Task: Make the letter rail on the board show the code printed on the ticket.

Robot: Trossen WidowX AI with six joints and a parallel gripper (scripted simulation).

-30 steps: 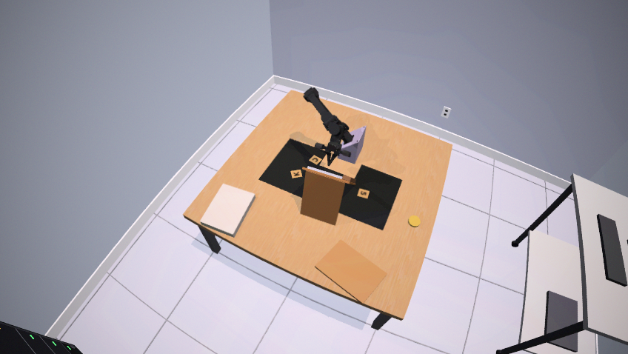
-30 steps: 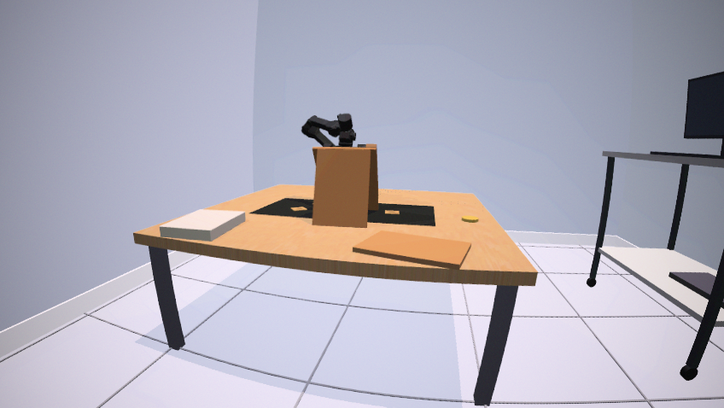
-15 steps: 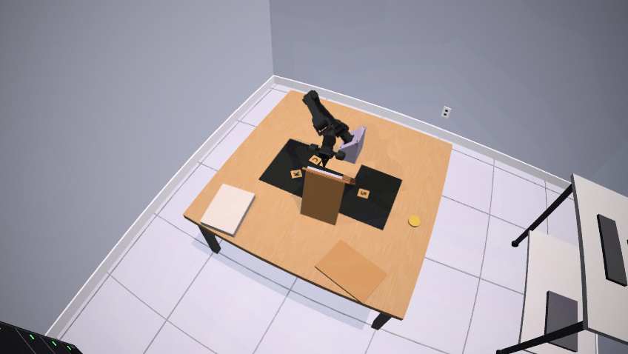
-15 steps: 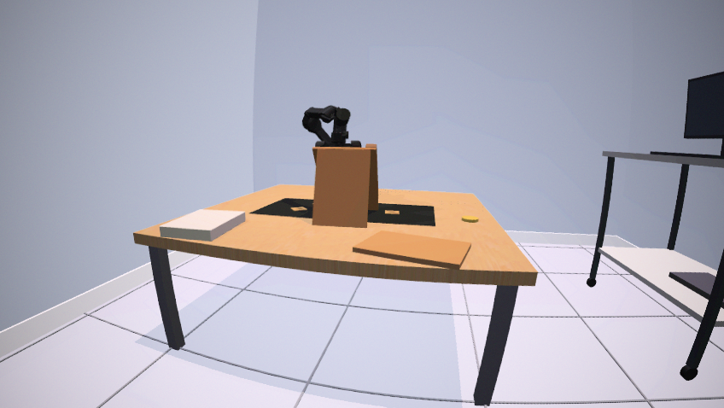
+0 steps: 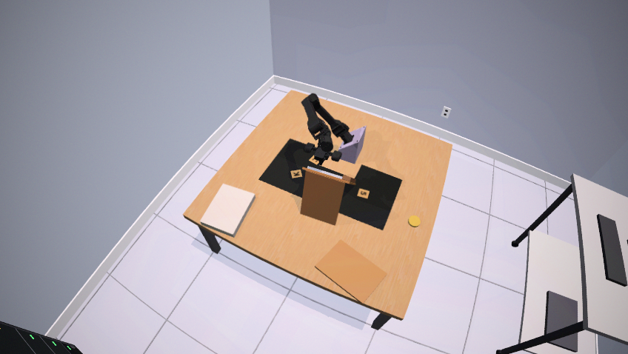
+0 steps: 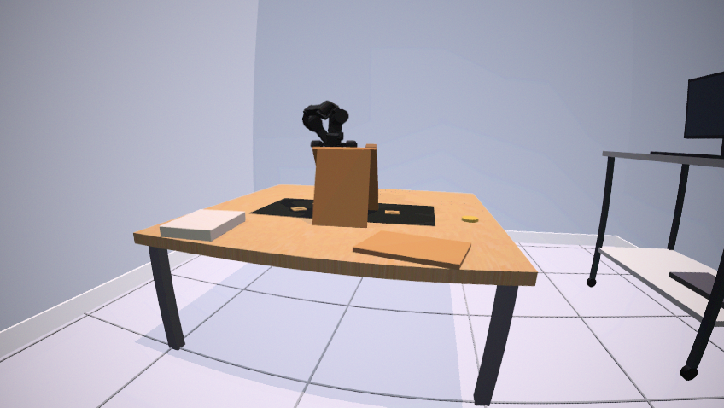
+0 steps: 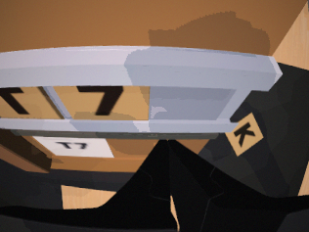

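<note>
The white ticket lies 3 cm behind my gripper tip, 9 cm to the left of it and 10 cm below it. Also, from my gripper tip: thin panel 43 cm ahead, 31 cm to the left, 20 cm below; then white slab 33 cm ahead, 42 cm to the right, 18 cm below.
</note>
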